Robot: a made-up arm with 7 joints.
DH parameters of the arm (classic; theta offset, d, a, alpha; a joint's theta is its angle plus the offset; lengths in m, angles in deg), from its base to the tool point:
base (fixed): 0 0 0 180
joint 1: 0 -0.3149 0 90
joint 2: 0 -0.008 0 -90
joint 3: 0 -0.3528 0 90
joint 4: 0 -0.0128 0 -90
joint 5: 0 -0.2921 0 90
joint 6: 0 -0.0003 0 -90
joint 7: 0 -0.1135 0 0
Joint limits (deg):
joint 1: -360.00..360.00
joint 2: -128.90..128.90
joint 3: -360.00..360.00
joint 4: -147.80..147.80
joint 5: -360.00..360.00
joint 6: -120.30..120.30
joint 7: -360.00..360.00
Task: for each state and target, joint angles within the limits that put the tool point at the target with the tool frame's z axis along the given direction. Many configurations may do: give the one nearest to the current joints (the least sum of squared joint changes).
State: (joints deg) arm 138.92 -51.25 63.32 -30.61 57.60 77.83 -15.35
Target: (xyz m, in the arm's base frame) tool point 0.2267 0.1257 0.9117 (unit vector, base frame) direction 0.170 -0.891 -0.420
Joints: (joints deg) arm 135.32 -9.22 61.98 -41.09 47.48 85.99 -15.35
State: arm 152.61 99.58 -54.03 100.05 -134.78 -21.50 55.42
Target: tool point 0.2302 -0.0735 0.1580 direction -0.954 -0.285 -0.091
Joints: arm 112.90 124.19 -59.37 138.06 -144.98 15.11 55.42
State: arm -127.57 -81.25 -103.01 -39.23 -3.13 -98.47 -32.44
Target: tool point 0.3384 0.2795 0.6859 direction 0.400 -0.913 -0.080
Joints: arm -168.56 -54.55 -109.05 -62.45 -7.90 -52.84 -32.44
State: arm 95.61 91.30 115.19 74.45 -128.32 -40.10 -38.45
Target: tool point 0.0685 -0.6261 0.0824 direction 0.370 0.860 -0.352
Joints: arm 56.42 122.65 98.41 42.17 -136.45 -40.95 -38.45
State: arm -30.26 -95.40 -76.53 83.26 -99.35 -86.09 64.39
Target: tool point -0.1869 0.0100 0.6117 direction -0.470 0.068 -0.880
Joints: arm -44.99 -77.35 -53.34 122.25 -86.51 -75.39 64.39
